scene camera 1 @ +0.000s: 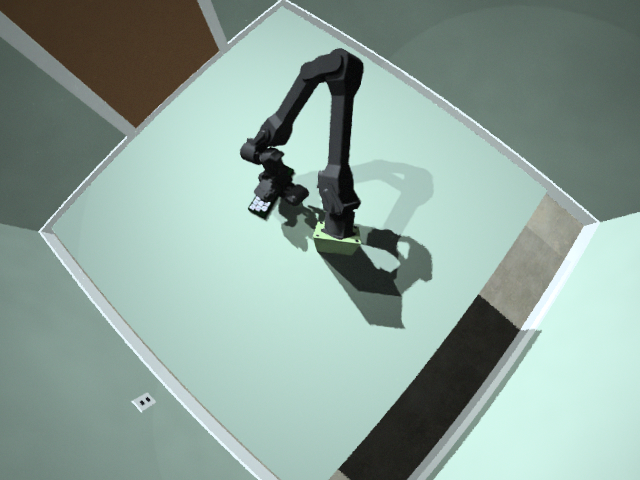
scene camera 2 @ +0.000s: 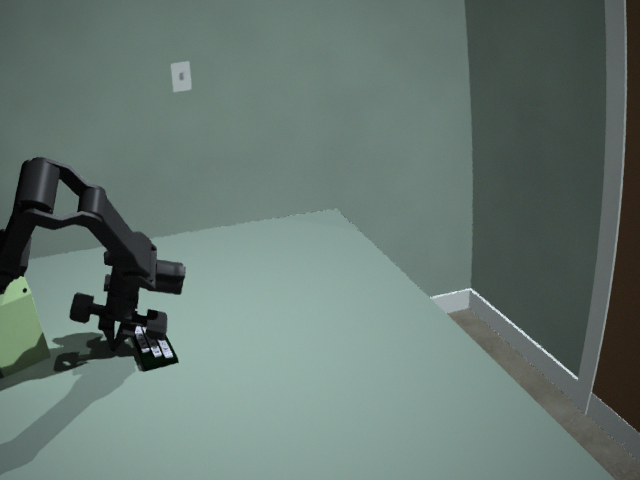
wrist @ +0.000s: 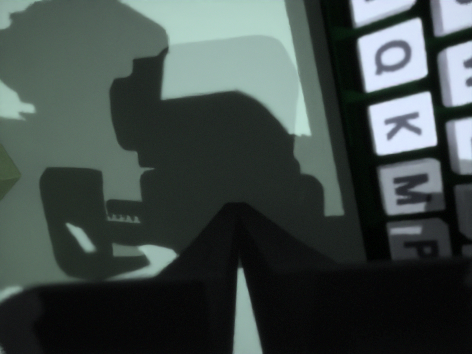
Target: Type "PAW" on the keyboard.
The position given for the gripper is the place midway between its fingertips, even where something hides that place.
Note:
In view: the gripper (scene camera 2: pixel 113 349) and a keyboard (wrist: pixel 342 37).
The gripper shows as well in scene camera 1 (scene camera 1: pixel 290 203) and in the wrist view (wrist: pixel 235 212).

